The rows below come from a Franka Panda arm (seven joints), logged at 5 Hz.
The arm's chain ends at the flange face. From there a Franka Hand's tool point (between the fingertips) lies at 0.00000 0.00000 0.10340 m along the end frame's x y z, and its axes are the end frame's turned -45 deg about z.
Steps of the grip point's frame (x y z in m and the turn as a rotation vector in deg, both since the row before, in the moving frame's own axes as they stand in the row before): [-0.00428 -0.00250 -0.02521 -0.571 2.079 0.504]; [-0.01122 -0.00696 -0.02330 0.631 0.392 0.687]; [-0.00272 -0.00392 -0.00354 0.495 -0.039 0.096]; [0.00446 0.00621 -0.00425 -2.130 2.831 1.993]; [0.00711 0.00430 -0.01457 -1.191 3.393 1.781]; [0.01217 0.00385 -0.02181 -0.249 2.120 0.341]
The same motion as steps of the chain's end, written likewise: [-0.00818 0.00317 -0.02514 1.066 1.874 0.504]; [-0.01256 0.00432 -0.02329 0.723 -0.169 0.687]; [-0.00401 -0.00027 -0.00354 0.322 -0.378 0.096]; [0.00120 0.00202 -0.00405 0.496 3.508 1.993]; [0.00218 0.00073 -0.01437 1.557 3.241 1.781]; [0.00830 -0.00351 -0.02174 1.323 1.675 0.341]
